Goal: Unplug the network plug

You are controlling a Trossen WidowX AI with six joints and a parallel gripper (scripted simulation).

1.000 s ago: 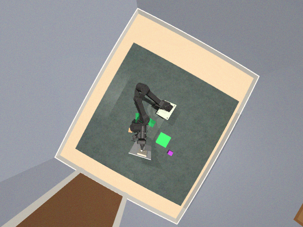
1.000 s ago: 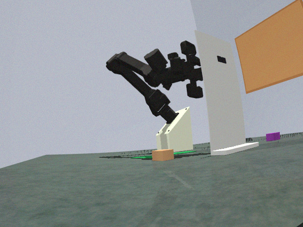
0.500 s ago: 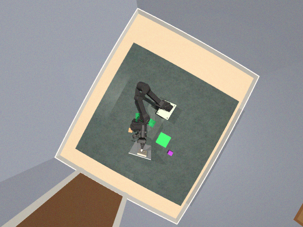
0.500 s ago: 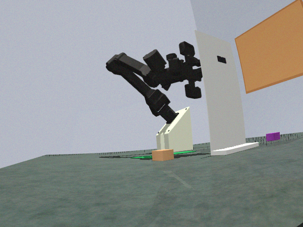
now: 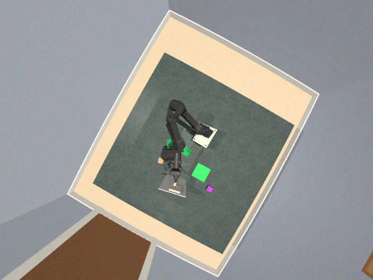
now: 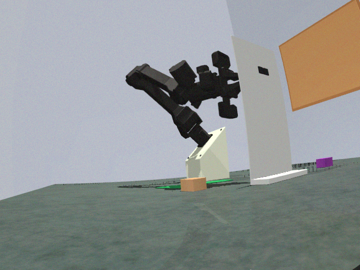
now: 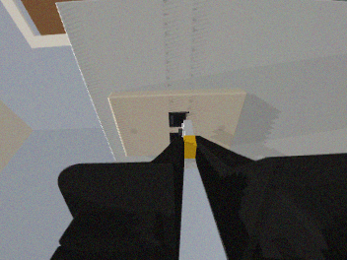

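The bright green marked square lies 120 mm behind my gripper tip, 150 mm to the left of it and 260 mm below it. From my gripper tip the other things lie so: upright panel: 40 mm ahead, 20 mm to the left, 100 mm below; orange block: 180 mm to the right, 250 mm below; network plug: 10 mm ahead.
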